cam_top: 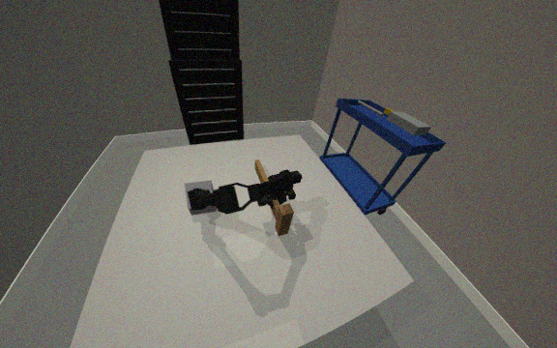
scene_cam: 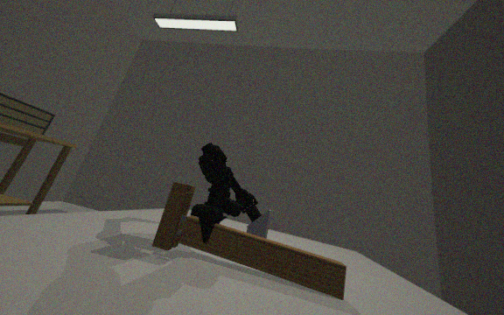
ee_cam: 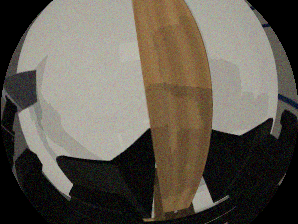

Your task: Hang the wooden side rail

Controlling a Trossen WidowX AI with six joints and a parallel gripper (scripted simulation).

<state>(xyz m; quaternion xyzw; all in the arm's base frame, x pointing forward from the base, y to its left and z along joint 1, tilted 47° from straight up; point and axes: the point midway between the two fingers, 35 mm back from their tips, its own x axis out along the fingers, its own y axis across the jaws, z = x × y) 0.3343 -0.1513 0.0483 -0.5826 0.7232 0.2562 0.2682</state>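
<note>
My gripper tip is now 10 mm past the headboard post, 120 mm to the left of it and 40 mm below it.
</note>
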